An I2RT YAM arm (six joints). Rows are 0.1 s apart.
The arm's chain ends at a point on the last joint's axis. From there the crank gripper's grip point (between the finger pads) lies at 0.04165 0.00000 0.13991 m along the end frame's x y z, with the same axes.
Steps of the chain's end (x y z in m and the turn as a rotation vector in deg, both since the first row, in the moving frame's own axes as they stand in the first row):
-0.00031, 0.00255, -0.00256, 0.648, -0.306, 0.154
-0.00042, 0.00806, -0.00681, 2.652, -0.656, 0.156
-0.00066, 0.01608, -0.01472, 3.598, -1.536, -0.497
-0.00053, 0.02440, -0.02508, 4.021, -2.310, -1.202
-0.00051, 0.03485, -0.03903, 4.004, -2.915, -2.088
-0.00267, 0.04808, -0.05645, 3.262, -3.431, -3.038
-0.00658, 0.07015, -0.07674, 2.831, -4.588, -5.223
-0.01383, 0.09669, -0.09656, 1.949, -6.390, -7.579
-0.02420, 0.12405, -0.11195, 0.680, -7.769, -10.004
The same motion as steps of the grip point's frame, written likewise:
-0.00106, 0.00108, -0.00235, 0.648, -0.306, 0.154
-0.00202, 0.00169, -0.00649, 2.652, -0.656, 0.156
-0.00446, 0.00692, -0.01394, 3.598, -1.536, -0.497
-0.00631, 0.01372, -0.02389, 4.021, -2.310, -1.202
-0.00788, 0.02363, -0.03749, 4.004, -2.915, -2.088
-0.01138, 0.03807, -0.05450, 3.262, -3.431, -3.038
-0.01837, 0.05990, -0.07413, 2.831, -4.588, -5.223
-0.03029, 0.08743, -0.09298, 1.949, -6.390, -7.579
-0.04417, 0.11681, -0.10768, 0.680, -7.769, -10.004

